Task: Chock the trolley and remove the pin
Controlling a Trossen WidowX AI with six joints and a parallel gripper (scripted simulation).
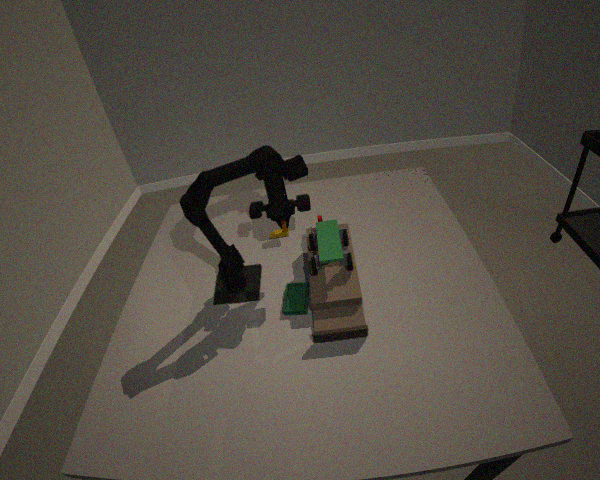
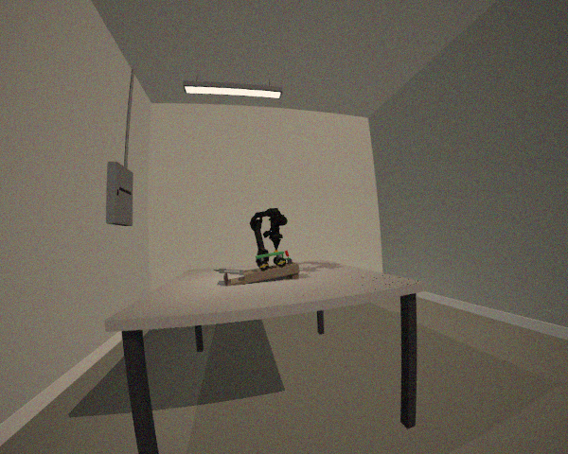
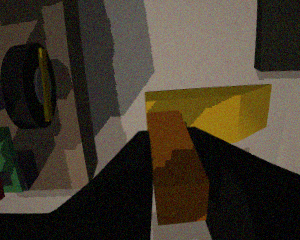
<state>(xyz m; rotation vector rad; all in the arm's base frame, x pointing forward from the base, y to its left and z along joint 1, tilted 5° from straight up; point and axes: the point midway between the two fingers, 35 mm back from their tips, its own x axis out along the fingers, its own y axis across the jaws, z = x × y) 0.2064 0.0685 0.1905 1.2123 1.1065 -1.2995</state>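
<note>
Now: gripper tip 12 cm short of the red-headed stop pin, 4 cm to the right of it and 4 cm above it. Also, from my gripper tip: green-topped trolley (13 cm ahead, 7 cm to the right, 6 cm below); then yellow chock (2 cm behind, 1 cm below); then wooden ramp (13 cm below, 13 cm ahead, 8 cm to the right).
</note>
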